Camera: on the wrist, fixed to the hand. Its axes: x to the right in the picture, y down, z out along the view.
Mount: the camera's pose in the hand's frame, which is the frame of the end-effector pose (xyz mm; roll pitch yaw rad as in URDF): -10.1 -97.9 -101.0 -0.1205 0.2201 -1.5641
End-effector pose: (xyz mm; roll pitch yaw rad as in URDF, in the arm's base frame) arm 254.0 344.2 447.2 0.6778 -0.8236 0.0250
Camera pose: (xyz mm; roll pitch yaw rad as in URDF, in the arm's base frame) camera 350.2 333.7 344.6 0.9273 0.5546 -0.7979
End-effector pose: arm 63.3 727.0 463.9 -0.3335 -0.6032 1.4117
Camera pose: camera 191.7 734.4 406.0 0.4837 -0.0970 -0.2182
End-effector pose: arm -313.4 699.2 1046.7 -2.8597 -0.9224 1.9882
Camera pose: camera -331.1 576.4 1113.7 2.0362 -0.3003 -2.3156
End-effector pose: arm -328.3 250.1 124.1 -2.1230 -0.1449 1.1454
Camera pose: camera -309.0 208.8 257.5 2.6147 -1.2122 3.0957
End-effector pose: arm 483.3 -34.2 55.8 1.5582 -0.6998 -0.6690
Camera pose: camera 589.2 9.2 -26.6 1.6871 0.8395 -0.3554
